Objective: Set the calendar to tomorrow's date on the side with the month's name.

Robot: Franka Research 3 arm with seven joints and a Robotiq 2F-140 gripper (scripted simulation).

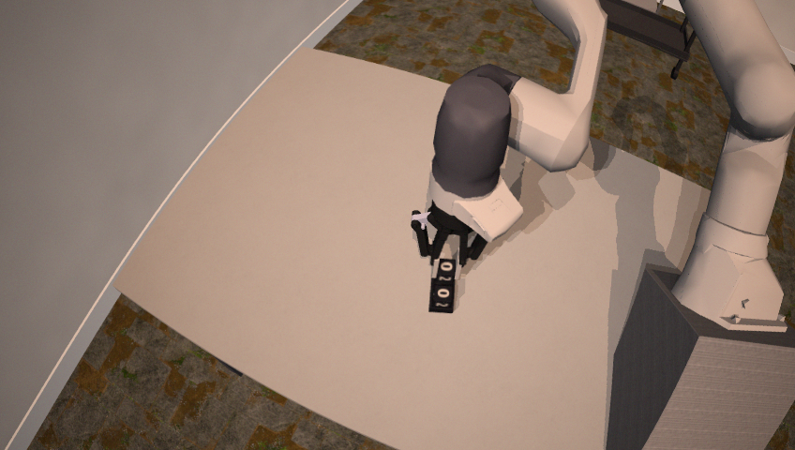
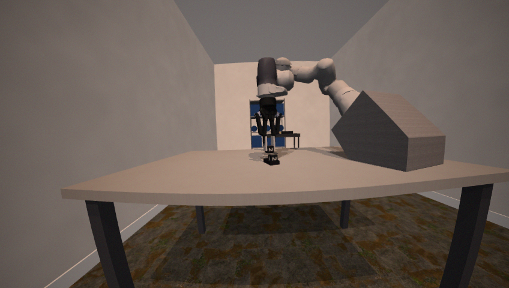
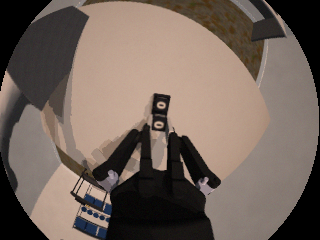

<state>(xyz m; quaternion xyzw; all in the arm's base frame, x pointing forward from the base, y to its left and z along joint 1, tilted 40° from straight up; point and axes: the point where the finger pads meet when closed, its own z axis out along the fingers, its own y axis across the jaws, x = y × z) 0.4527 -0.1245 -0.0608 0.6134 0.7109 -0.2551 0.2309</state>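
The tray lies 20 mm to the left of my hand and 80 mm below it.
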